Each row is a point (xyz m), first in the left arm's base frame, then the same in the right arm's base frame.
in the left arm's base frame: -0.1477 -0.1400 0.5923
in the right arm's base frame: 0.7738 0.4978 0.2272
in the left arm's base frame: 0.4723 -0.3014 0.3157
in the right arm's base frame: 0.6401 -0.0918 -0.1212
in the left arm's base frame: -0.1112 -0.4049 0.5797
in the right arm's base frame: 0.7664 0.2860 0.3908
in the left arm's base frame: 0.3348 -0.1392 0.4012
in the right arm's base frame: 0.6949 0.1305 -0.1308
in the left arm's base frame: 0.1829 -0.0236 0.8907
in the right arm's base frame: 1.1397 0.3917 -0.0312
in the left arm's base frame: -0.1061 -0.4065 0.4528
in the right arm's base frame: 0.6438 0.2621 0.3678
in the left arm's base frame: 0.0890 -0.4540 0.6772
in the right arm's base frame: 0.9054 0.1260 0.3067
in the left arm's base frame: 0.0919 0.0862 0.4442
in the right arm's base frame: 0.6855 0.4644 -0.1215
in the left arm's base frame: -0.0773 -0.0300 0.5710
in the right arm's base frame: 0.7701 0.5216 0.0971
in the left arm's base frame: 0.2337 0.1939 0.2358
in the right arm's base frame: 0.5152 0.4081 -0.3288
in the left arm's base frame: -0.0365 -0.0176 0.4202
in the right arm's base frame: 0.6323 0.4787 0.0360
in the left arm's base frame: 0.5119 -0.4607 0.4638
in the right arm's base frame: 0.7913 -0.2080 -0.0093
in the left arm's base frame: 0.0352 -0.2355 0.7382
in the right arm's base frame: 0.9556 0.3250 0.1960
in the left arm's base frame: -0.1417 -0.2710 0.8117
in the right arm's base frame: 0.9874 0.4357 0.3531
